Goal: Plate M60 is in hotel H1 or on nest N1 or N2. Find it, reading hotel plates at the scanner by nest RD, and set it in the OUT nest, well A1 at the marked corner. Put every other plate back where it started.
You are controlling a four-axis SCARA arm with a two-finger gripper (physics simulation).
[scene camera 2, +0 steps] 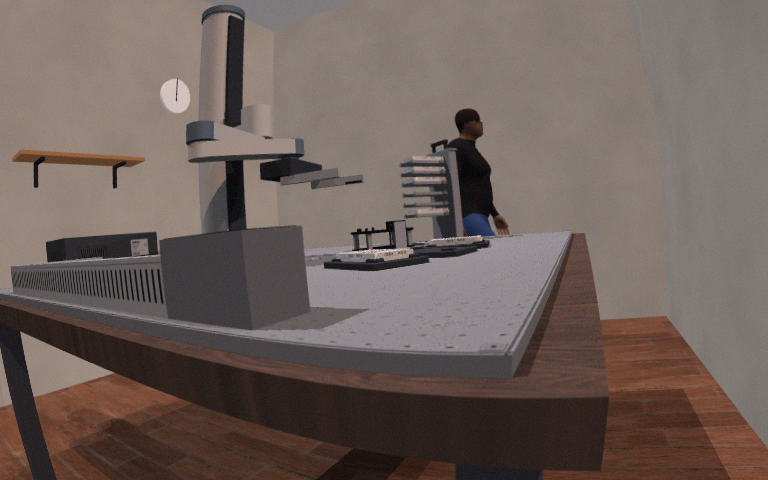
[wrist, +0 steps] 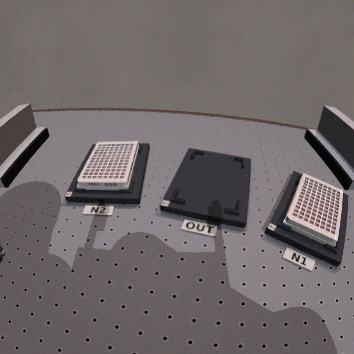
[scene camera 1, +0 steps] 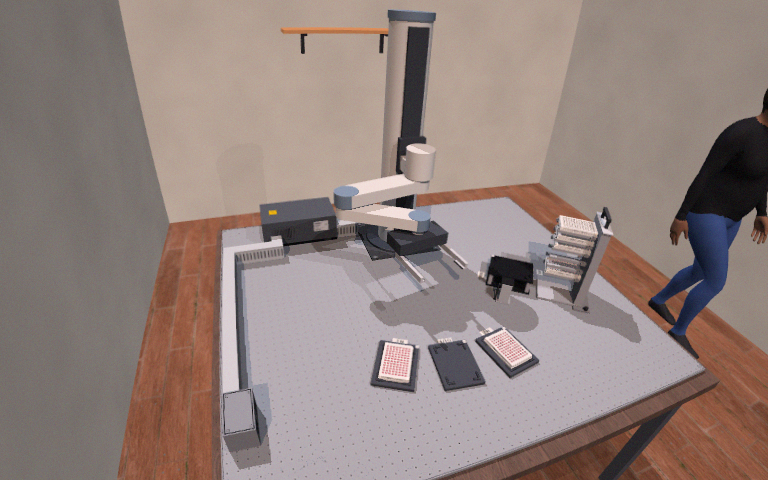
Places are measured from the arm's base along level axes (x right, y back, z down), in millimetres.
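Pixels of known places: gripper, fingertip midpoint: (scene camera 2: 352, 175) (wrist: 176, 111) (scene camera 1: 444, 273).
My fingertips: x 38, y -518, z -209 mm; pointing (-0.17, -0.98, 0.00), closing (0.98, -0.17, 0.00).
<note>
Ahead of a thing's pixels: the offset from my fingertips to its top centre. "*": to the spot under its first point.
My gripper (scene camera 1: 443, 272) (scene camera 2: 350, 174) (wrist: 176, 111) is open and empty, high above the table. A white plate with red wells @[dx +194, dy -144, dz +170 mm] (scene camera 1: 396, 362) (scene camera 2: 375, 254) (wrist: 316, 207) sits on nest N1 @[dx +194, dy -144, dz +178 mm] (wrist: 300, 243). A similar plate @[dx -152, dy -194, dz +170 mm] (scene camera 1: 508, 347) (wrist: 109, 162) sits on nest N2 @[* dx -90, dy -198, dz +189 mm] (wrist: 144, 170). Between them, the dark OUT nest @[dx +25, dy -192, dz +178 mm] (scene camera 1: 456, 363) (wrist: 215, 182) is empty, with corner brackets. Hotel H1 (scene camera 1: 592, 266) (scene camera 2: 451, 192) holds several plates, with empty shelves low down. A black raised stand (scene camera 1: 511, 268) in front of it appears to be nest RD with the scanner. Plate codes are unreadable.
A dark box @[* dx +370, dy +559, dz +81 mm] (scene camera 1: 297, 219) (scene camera 2: 101, 246) stands at the back by the arm's column (scene camera 1: 396, 84) (scene camera 2: 214, 67). A light duct (scene camera 1: 229, 316) runs along one table side to a grey box @[dx +630, dy -232, dz +121 mm] (scene camera 1: 239, 411) (scene camera 2: 235, 277). A person (scene camera 1: 713, 209) (scene camera 2: 472, 169) is beyond the hotel.
</note>
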